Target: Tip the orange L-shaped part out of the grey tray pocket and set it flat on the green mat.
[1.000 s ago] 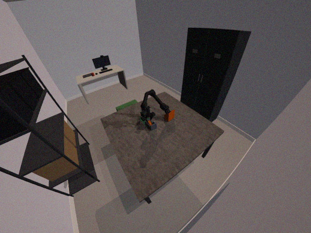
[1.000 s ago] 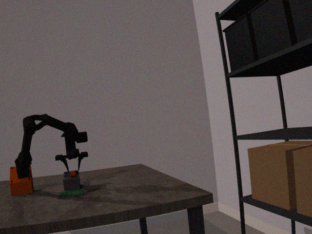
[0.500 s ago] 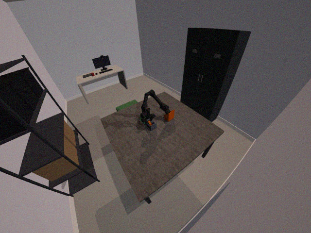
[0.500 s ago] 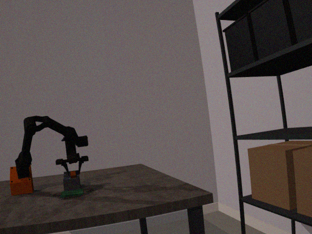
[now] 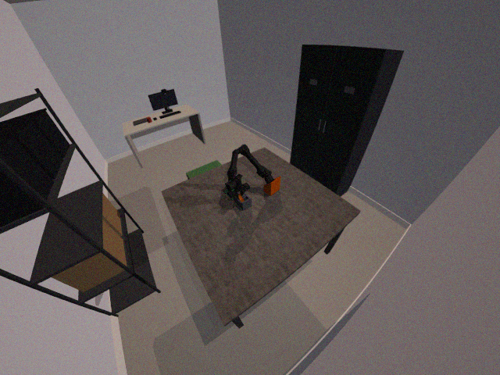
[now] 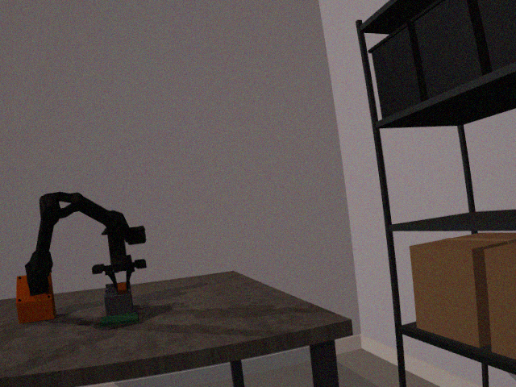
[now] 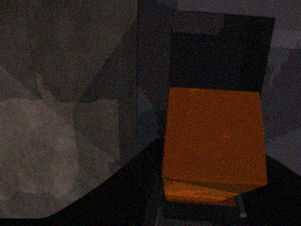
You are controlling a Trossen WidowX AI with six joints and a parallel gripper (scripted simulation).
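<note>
The green mat lies 140 mm to the right of my gripper tip, 80 mm below it and 40 mm behind it. The rest, counted from my gripper tip: orange L-shaped part: 40 mm to the left, 30 mm below, 10 mm behind.
</note>
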